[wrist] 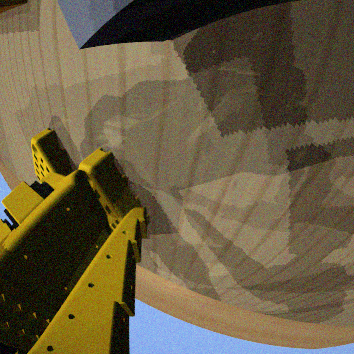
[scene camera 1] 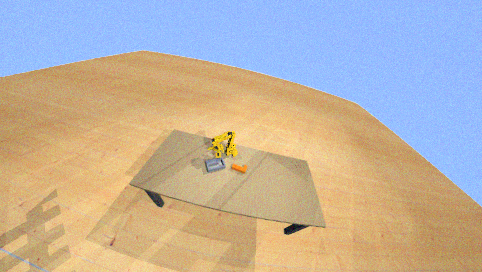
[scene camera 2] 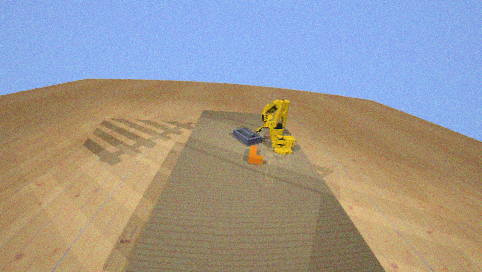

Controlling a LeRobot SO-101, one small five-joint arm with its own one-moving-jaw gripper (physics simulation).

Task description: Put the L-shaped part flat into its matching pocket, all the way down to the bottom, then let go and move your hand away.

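Observation:
The orange L-shaped part lies flat on the table beside the grey tray, outside its pocket. The blue-grey tray has a raised rim around a recess; the recess's exact outline is too small to tell. A blue-grey and black body at the top edge of the wrist view looks like part of the tray. My yellow gripper is fully open and empty, low on the arm-base side of the tray and apart from the L-shaped part. One notched jaw shows in the wrist view.
The arm's yellow base stands near the table's long edge, close to the tray and the part. The brown table carries several shadow bands. A wooden floor surrounds it.

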